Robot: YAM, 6 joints.
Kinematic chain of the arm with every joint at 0, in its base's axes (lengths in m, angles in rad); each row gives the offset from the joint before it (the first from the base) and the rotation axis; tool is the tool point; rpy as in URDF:
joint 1: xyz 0 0 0.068 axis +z
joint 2: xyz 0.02 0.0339 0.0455 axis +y
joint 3: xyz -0.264 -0.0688 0 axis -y
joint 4: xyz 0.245 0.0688 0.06 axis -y
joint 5: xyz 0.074 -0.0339 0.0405 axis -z
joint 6: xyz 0.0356 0 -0.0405 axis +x
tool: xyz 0 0 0 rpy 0 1.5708 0
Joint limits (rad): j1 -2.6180..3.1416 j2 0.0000..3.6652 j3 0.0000..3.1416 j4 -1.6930..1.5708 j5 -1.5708..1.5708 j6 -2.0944..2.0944
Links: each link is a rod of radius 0.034 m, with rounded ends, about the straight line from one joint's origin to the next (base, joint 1, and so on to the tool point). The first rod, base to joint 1, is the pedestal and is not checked.
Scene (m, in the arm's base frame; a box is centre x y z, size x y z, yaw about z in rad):
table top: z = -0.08
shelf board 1: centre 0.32 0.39 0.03 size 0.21 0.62 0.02 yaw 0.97
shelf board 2: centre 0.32 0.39 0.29 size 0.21 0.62 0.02 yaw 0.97
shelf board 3: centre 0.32 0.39 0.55 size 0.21 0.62 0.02 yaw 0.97
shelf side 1: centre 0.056 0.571 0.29 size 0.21 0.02 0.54 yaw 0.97
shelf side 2: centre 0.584 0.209 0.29 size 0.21 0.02 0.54 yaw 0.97
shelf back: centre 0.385 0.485 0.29 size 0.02 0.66 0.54 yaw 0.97
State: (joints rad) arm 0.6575 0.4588 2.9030 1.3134 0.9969 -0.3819
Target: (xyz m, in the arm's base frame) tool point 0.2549 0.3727 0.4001
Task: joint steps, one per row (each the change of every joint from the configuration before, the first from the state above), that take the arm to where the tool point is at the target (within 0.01 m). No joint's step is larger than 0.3 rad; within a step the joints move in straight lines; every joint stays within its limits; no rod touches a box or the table.
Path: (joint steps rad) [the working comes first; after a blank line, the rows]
Joints at the target: -2.2322 0.7091 2.8885 1.5328 0.8955 -0.3819
Straight joint move there: touches shelf side 1.

1: -0.2689 0.0581 -0.0292 0.0077 -0.0123 0.0541
2: -0.2689 0.0580 -0.0292 0.0076 -0.0122 0.0540
3: -0.2689 0.0581 -0.0293 0.0077 -0.0123 0.0541
4: -0.2689 0.0581 -0.0292 0.0076 -0.0122 0.0541
5: -0.2689 0.0580 -0.0292 0.0077 -0.0123 0.0541
6: -0.2689 0.0581 -0.0292 0.0077 -0.0123 0.0540
7: -0.2689 0.0581 -0.0293 0.0076 -0.0122 0.0541
8: -0.2519 -0.0391 0.0476 0.0415 -0.0039 -0.0946
9: -0.2518 -0.0390 0.0475 0.0414 -0.0039 -0.0947
10: -0.2519 -0.0391 0.0475 0.0415 -0.0039 -0.0946
11: -0.2518 -0.0390 0.0475 0.0414 -0.0039 -0.0946

